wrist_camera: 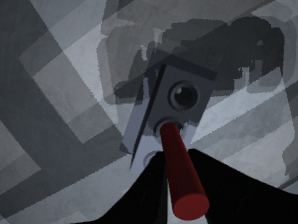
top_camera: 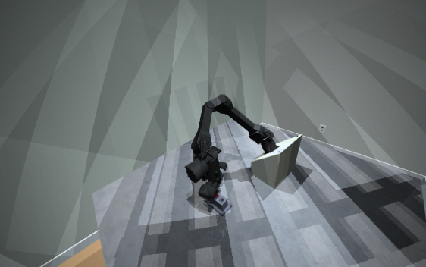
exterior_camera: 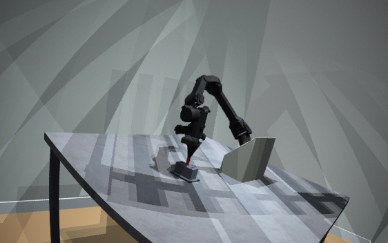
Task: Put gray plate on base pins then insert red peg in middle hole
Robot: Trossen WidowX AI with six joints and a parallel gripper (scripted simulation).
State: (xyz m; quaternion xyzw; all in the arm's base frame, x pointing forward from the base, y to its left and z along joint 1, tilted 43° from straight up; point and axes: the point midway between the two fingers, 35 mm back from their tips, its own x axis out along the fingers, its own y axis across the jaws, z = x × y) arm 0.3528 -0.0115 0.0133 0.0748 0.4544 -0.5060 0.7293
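Now: gripper tip right at the red peg. Round my gripper tip: gray plate: 50 mm below; base: 90 mm below.
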